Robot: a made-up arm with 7 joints.
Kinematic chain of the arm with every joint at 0, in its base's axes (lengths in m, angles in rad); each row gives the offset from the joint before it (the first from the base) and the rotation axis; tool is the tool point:
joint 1: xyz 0 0 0 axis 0 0.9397 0.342
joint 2: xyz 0 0 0 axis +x
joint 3: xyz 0 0 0 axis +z
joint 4: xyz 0.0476 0 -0.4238 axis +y
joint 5: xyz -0.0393 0 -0.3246 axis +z
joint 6: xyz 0 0 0 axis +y
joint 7: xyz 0 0 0 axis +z
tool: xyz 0 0 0
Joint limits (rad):
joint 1: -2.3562..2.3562
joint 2: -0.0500..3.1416
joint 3: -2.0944..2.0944
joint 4: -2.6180..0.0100
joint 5: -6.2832..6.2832
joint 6: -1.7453..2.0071
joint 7: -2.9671..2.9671
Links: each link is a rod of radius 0.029 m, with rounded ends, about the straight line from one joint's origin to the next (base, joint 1, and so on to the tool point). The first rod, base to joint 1, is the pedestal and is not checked.
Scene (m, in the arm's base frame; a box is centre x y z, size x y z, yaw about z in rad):
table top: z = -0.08
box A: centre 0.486 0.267 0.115 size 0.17 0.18 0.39 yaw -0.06
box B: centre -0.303 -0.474 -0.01 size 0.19 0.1 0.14 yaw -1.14
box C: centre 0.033 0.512 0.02 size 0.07 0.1 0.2 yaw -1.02
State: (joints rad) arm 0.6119 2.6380 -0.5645 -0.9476 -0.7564 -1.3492 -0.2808
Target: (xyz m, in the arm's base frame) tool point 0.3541 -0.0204 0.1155
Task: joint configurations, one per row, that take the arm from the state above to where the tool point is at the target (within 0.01 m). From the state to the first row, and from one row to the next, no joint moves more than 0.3 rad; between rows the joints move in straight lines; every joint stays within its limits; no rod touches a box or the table.
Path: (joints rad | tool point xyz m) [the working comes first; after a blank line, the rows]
Joints at the target: 0.3343 3.1416 0.1929 -2.3695 -0.7564 -1.3492 -0.2808
Straight joint move there: touches box A.

1: 0.3722 2.6715 -0.3702 -0.9906 -0.7814 -1.4284 -0.3374 | 0.3874 0.4262 0.3994
2: 0.1324 2.7049 -0.1759 -1.0337 -0.8063 -1.5076 -0.3941 | 0.3522 0.3272 0.5017
3: -0.1073 2.7384 0.0184 -1.0767 -0.8313 -1.5869 -0.4507 | 0.2646 0.2243 0.5947
4: -0.3470 2.7718 0.2127 -1.1197 -0.8563 -1.6661 -0.5073 | 0.1275 0.1271 0.6576
5: -0.5867 2.8053 0.4070 -1.1628 -0.8812 -1.7453 -0.5640 | -0.0457 0.0444 0.6718
6: -0.5104 2.9174 0.6915 -1.2937 -0.7267 -1.7453 -0.6180 | -0.0503 -0.1142 0.6397
7: -0.4341 3.0295 0.9760 -1.4246 -0.5721 -1.7453 -0.6720 | -0.0638 -0.2523 0.5693
8: -0.3577 3.1416 1.2605 -1.5555 -0.4176 -1.7453 -0.7260 | -0.0901 -0.3553 0.4720
9: -0.1847 3.1416 0.9936 -1.7590 -0.5023 -1.6463 -0.6147 | 0.1115 -0.3233 0.4291
10: -0.0117 3.1416 0.7267 -1.9625 -0.5870 -1.5472 -0.5034 | 0.2663 -0.2420 0.3392
11: 0.1613 3.1416 0.4598 -2.1660 -0.6717 -1.4482 -0.3921 | 0.3490 -0.1322 0.2248
12: 0.3343 3.1416 0.1929 -2.3695 -0.7564 -1.3492 -0.2808 | 0.3541 -0.0204 0.1155

